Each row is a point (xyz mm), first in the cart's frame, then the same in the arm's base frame.
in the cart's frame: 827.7 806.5 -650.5
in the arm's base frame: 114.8 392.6 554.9
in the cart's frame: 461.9 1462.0 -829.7
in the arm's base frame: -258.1 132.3 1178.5
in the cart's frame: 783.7 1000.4 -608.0
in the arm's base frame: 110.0 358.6 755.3
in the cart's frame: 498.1 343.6 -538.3
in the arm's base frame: 235.5 6.5 140.5
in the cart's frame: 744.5 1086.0 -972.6
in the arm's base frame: -263.7 403.0 768.2
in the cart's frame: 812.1 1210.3 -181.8
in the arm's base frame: 485.8 317.7 1044.5
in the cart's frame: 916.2 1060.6 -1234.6
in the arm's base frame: -472.4 621.8 682.6
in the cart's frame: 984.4 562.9 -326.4
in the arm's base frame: 504.6 456.7 373.7
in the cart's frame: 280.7 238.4 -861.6
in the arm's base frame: -102.4 -148.5 -16.5
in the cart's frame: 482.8 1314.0 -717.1
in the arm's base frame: -118.3 116.2 1055.1
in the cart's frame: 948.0 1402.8 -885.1
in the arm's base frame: -193.8 612.0 1085.7
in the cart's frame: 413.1 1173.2 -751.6
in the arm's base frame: -140.7 42.6 913.9
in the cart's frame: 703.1 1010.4 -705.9
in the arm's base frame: -3.3 301.0 749.5
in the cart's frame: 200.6 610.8 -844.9
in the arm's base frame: -172.7 -196.3 355.2
